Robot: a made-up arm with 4 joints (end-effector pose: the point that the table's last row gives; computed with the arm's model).
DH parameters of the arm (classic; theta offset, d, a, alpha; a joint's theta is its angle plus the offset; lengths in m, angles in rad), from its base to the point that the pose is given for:
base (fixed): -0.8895 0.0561 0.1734 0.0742
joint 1: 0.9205 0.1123 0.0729 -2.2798
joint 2: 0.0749 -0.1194 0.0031 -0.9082
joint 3: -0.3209 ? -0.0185 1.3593
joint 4: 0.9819 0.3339 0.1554 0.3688
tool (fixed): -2.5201 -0.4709 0 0
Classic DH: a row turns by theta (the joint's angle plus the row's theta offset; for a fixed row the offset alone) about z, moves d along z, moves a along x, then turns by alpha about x.
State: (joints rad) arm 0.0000 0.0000 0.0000 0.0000
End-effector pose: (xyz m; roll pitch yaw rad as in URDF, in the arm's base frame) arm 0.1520 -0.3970 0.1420 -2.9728 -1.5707 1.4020
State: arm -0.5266 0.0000 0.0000 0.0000
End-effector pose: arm 0.0160 -0.3860 0.1347 -0.9464 -1.5323 -1.1496
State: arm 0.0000 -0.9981 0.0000 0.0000
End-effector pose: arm 0.3158 -0.3578 0.1956 1.9109 -0.7970 -2.8347
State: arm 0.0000 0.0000 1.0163 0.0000
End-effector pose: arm 0.0236 -0.2975 0.1420 2.6075 -1.5707 1.0886
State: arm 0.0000 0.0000 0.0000 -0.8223
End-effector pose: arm 0.3230 -0.3364 0.1726 1.3577 -0.7679 -2.7460
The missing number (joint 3, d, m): -0.0926
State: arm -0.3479 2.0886 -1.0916 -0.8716
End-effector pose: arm 0.0670 -0.2188 0.0612 -0.8442 -0.6531 -1.8267
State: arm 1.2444 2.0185 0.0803 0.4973
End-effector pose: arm 0.1354 -0.1585 0.4607 -2.5794 0.2159 0.1678
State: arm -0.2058 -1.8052 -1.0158 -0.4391
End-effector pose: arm 0.2376 -0.1098 0.3449 -3.0743 -0.4049 -2.2798
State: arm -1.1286 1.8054 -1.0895 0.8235
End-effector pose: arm -0.1830 -0.1877 0.3171 -1.2522 0.4815 -1.3006
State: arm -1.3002 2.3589 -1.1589 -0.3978
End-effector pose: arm 0.0133 -0.0649 0.1704 -1.3446 -0.2176 -2.4801
